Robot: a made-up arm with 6 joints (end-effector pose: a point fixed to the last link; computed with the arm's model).
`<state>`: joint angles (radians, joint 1 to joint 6).
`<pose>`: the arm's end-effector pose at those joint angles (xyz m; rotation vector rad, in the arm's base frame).
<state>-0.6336 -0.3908 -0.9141 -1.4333 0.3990 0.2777</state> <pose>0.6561 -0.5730 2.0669 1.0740 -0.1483 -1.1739</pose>
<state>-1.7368 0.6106 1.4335 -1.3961 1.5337 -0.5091</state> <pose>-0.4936 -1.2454 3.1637 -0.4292 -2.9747 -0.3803</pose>
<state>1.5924 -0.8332 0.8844 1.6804 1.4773 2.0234</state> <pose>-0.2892 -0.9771 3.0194 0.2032 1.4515 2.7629</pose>
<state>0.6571 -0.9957 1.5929 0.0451 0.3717 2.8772</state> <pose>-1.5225 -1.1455 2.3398 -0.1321 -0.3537 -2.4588</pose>
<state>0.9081 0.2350 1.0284 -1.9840 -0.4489 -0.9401</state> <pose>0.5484 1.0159 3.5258 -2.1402 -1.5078 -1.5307</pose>
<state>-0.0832 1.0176 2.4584 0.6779 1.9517 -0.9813</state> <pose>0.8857 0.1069 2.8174 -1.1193 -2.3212 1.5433</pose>
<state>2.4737 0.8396 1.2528 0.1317 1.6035 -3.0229</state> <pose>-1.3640 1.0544 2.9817 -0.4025 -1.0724 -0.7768</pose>
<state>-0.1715 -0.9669 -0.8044 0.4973 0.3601 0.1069</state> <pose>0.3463 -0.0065 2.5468 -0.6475 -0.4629 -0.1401</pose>
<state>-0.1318 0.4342 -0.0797 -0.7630 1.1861 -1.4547</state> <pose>1.7394 -0.3911 2.3028 1.7908 -1.1276 -0.0917</pose>
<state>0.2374 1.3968 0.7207 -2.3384 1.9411 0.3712</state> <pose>1.9798 0.3561 1.1233 0.4493 -0.1027 -2.1367</pose>
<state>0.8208 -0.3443 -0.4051 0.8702 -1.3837 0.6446</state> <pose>0.6973 0.4272 2.4770 -1.7917 0.9235 0.3946</pose>
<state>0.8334 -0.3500 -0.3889 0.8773 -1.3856 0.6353</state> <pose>0.6885 0.4300 2.4971 -1.7807 0.8970 0.3833</pose>
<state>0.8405 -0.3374 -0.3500 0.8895 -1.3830 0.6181</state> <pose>0.6964 0.4439 2.5303 -1.7593 0.8660 0.3603</pose>
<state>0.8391 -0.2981 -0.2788 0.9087 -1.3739 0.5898</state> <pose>0.7287 0.4740 2.5805 -1.7233 0.8294 0.3209</pose>
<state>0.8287 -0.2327 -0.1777 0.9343 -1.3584 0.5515</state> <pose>0.7864 0.5190 2.6423 -1.6744 0.7888 0.2669</pose>
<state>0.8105 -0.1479 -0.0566 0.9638 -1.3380 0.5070</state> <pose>0.8651 0.5729 2.7051 -1.6177 0.7471 0.2043</pose>
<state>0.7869 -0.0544 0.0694 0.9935 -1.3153 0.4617</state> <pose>0.9567 0.6270 2.7572 -1.5608 0.7088 0.1407</pose>
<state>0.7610 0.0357 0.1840 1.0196 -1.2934 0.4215</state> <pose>1.0499 0.6730 2.7907 -1.5118 0.6788 0.0840</pose>
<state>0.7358 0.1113 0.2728 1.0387 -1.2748 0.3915</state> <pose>1.1332 0.7054 2.8039 -1.4771 0.6612 0.0408</pose>
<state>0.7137 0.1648 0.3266 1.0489 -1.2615 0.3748</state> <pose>1.1976 0.7227 2.7998 -1.4601 0.6589 0.0145</pose>
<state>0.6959 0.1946 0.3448 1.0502 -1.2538 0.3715</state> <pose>1.2399 0.7268 2.7838 -1.4600 0.6711 0.0056</pose>
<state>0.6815 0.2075 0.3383 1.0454 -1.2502 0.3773</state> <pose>1.2655 0.7225 2.7613 -1.4708 0.6934 0.0086</pose>
